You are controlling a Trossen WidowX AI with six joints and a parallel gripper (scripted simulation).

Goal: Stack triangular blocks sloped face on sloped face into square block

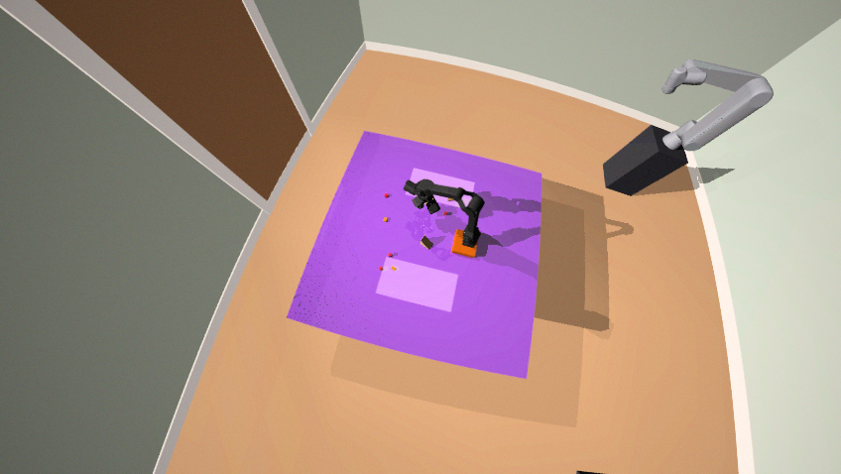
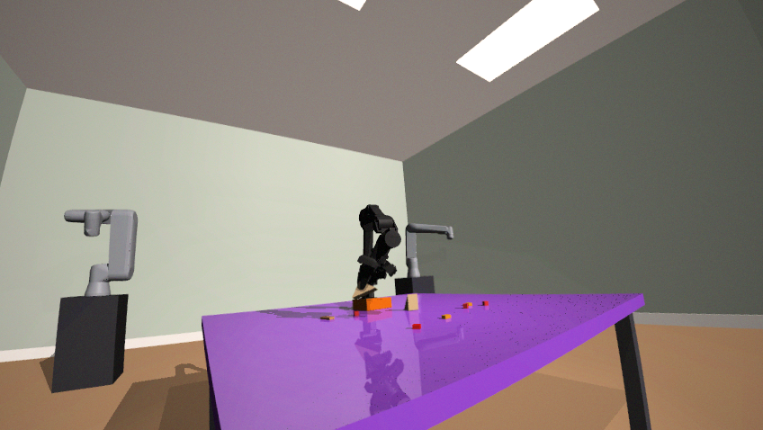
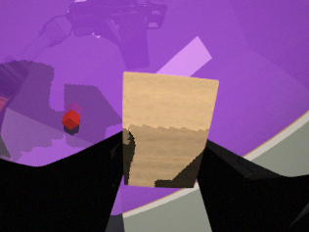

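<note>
The tan triangular block lies 10 mm above my gripper tip.
</note>
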